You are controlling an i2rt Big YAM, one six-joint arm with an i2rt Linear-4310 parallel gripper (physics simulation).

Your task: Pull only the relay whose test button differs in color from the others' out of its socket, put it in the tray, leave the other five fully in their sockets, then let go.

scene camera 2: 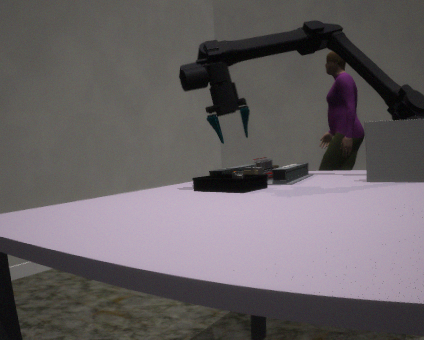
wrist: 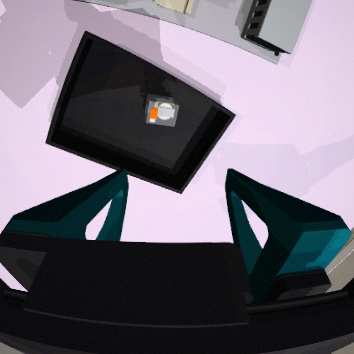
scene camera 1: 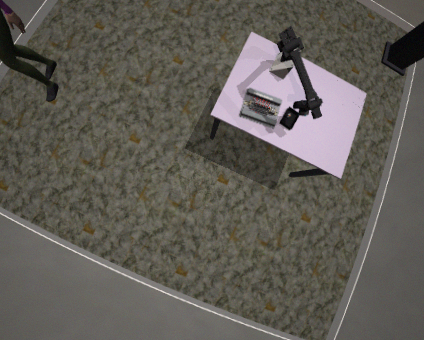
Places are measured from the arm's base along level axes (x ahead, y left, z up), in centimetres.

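Pixels of known places: gripper, between the fingertips: (scene camera 2: 235,140) (wrist: 176,176) (scene camera 1: 297,110); arm's base, origin of its link: (scene camera 2: 414,143).
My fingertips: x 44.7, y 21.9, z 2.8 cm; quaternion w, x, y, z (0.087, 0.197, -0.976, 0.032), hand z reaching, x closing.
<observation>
Ahead of a thing's pixels: the offset from my fingertips to its top centre. "*": to the spot under its first point. Level surfaces: height alone.
A small clear-grey relay with an orange test button @[dx +0.4, dy -1.4, dz -8.1 cm] (wrist: 162,111) lies inside the black tray @[* dx +2.9, dy +5.8, dz -9.3 cm] (wrist: 115,166) (scene camera 2: 230,185), right of the tray's middle in the wrist view. My gripper (wrist: 176,176) (scene camera 2: 234,140) is open and empty; in scene camera 2 its fingertips are in the air well above the tray. The relay panel @[* dx +17.5, dy -31.5, dz -12.4 cm] (scene camera 1: 248,118) lies beside the tray @[* dx +6.6, dy -2.5, dz -12.7 cm] (scene camera 1: 283,122), with relays and red parts in its middle. The relays in their sockets are too small in scene camera 1 to tell their button colors or how they are seated.
A grey wire duct @[* dx -6.6, dy -13.5, dz -8.4 cm] (wrist: 280,25) and a cream block @[* dx +2.4, dy -11.3, dz -12.3 cm] (wrist: 175,4) on the panel show at the top of the wrist view. The arm's grey base block (scene camera 2: 395,150) stands on the table @[dz -12.7 cm] (scene camera 2: 200,240). A person in purple (scene camera 2: 345,105) stands beyond the table.
</observation>
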